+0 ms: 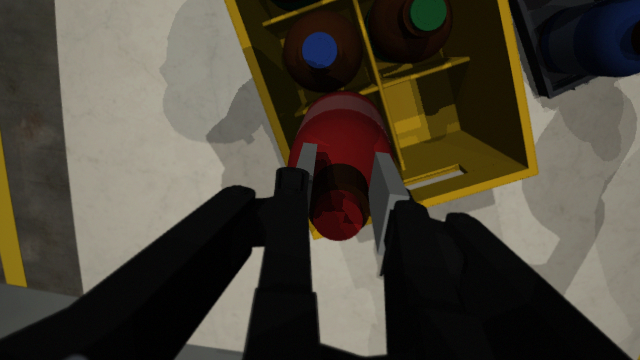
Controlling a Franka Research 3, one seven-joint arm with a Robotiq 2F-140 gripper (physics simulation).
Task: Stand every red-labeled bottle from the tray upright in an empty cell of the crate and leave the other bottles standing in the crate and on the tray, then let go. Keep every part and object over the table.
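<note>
My gripper [343,171] is shut on the neck of a red-labeled bottle [342,130] with a red cap. The bottle is over the near left cell of the yellow crate [529,125] and hides most of that cell; how deep its base is cannot be told. The near right cell beside it is empty. A brown bottle with a blue cap [320,50] stands in the cell behind the red one. A brown bottle with a green cap [427,15] stands in the cell behind the empty one.
Part of another bottle [290,2] shows in a crate cell at the top edge. A dark tray [549,90] with a blue bottle [600,42] is at the upper right, a little apart from the crate. The pale table [115,150] ends at the left, with darker floor beyond.
</note>
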